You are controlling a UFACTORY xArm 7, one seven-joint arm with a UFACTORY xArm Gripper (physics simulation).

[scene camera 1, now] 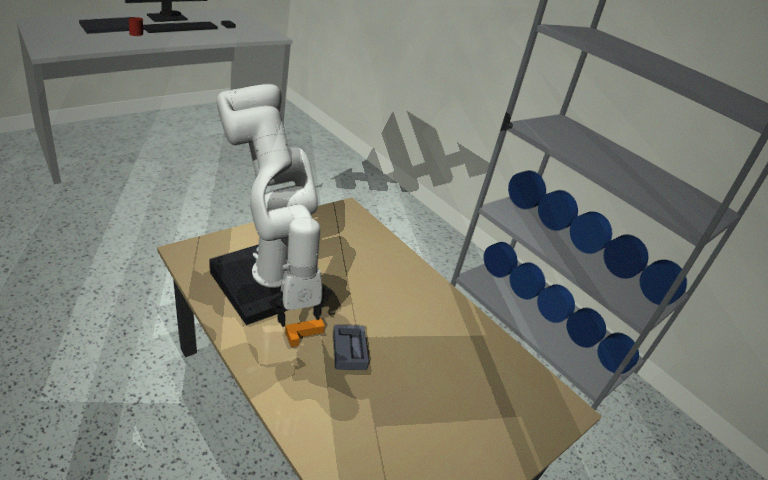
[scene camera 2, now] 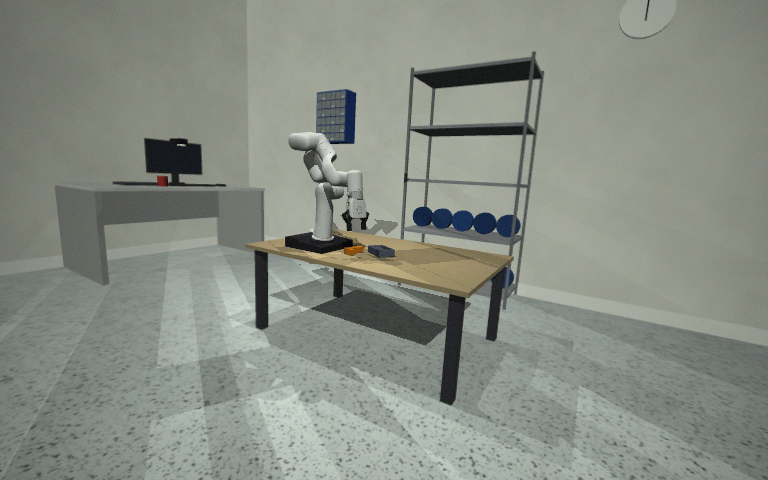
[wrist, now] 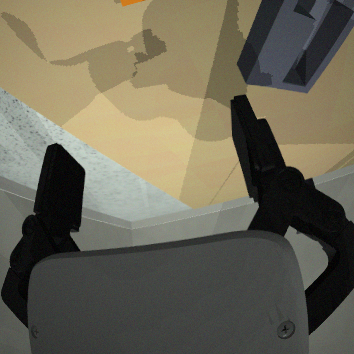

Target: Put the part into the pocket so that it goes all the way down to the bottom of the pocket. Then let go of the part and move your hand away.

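Frame: origin at the arm's base, x ahead, y left, z up, level; millimetres.
Seen in the pictures: gripper, fingertip midpoint: [scene camera 1: 299,320] [scene camera 2: 356,230] [wrist: 144,135]; arm's base at its link origin: [scene camera 1: 271,273] [scene camera 2: 322,238].
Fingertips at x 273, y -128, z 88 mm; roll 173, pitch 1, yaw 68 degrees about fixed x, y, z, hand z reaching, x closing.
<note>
Pixels of each thing's top centre, then the offset from my fingertips to it. Level surfaces: height alone.
- orange L-shaped part at its top centre: [scene camera 1: 306,329] [scene camera 2: 355,247] 34 mm back, 68 mm left, 105 mm down
- dark grey-blue block with the pocket, top centre: [wrist: 307,43] [scene camera 1: 351,342] [scene camera 2: 381,247] 87 mm ahead, 127 mm left, 99 mm down
- wooden table at its surface level: 135 mm down
The orange L-shaped part [scene camera 1: 308,327] [scene camera 2: 353,249] lies on the table, beside the pocket block and apart from it. A small edge of the part [wrist: 132,2] shows at the top of the wrist view. The dark grey-blue block with the pocket [scene camera 1: 351,363] [scene camera 2: 381,250] [wrist: 270,55] sits on the table to the right of the part in scene camera 1. The pocket is empty. My gripper [scene camera 1: 300,319] [scene camera 2: 356,228] [wrist: 144,135] is wide open, with nothing between its fingers. It hangs above the table, over the side of the part nearer the arm's base.
The wooden table [scene camera 1: 430,367] [scene camera 2: 447,268] carries the black base plate [scene camera 1: 237,291] [scene camera 2: 305,242] under the arm. A shelf rack [scene camera 1: 492,169] [scene camera 2: 406,152] with blue round things stands behind the table. A desk [scene camera 1: 169,48] [scene camera 2: 164,191] stands at the far left.
</note>
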